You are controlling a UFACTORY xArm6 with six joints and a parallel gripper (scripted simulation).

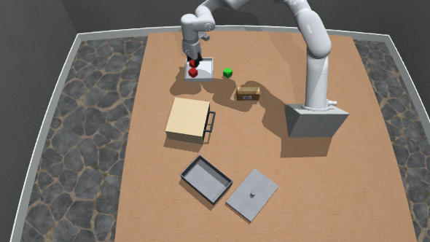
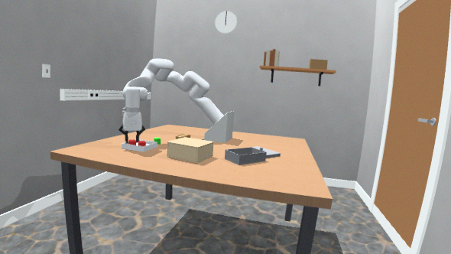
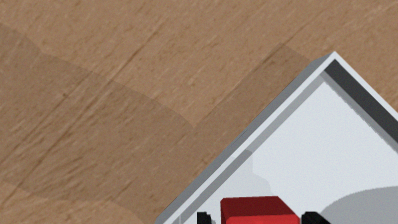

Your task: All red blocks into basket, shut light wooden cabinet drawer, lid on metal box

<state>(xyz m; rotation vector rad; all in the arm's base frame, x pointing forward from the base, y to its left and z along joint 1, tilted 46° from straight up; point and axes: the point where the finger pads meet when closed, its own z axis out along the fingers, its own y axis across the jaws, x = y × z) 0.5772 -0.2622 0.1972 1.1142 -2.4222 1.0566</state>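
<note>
The white basket is 3 cm behind my hand, 3 cm to the left of it and 4 cm below it. The rest, counted from my hand: metal box: 11 cm behind, 63 cm to the left, 3 cm below; then flat lid: 30 cm behind, 68 cm to the left, 4 cm below; then taped cardboard box: 28 cm behind, 18 cm to the left, 2 cm below.
</note>
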